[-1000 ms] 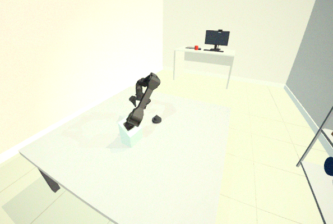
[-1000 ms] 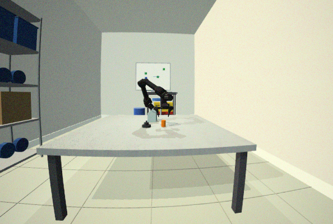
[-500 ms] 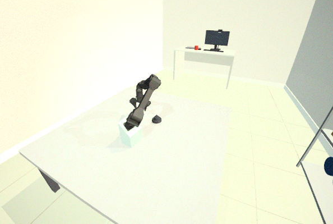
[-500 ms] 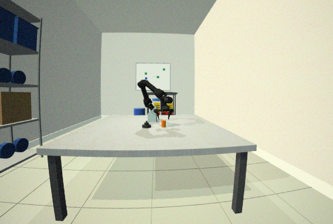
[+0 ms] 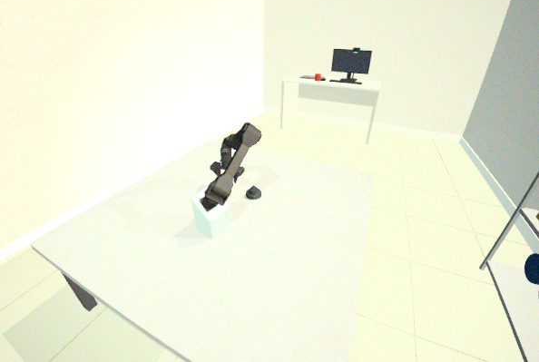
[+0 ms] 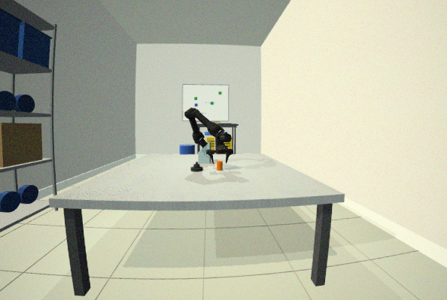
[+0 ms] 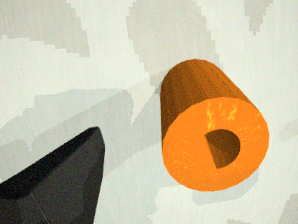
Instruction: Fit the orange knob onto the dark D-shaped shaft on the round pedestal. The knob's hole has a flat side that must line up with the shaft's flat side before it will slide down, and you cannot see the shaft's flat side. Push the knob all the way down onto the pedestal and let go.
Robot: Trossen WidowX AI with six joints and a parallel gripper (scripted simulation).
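My gripper tip is 1 cm above the orange knob. The rest, counted from my gripper tip: pedestal: 3 cm ahead, 16 cm to the right, 1 cm below.
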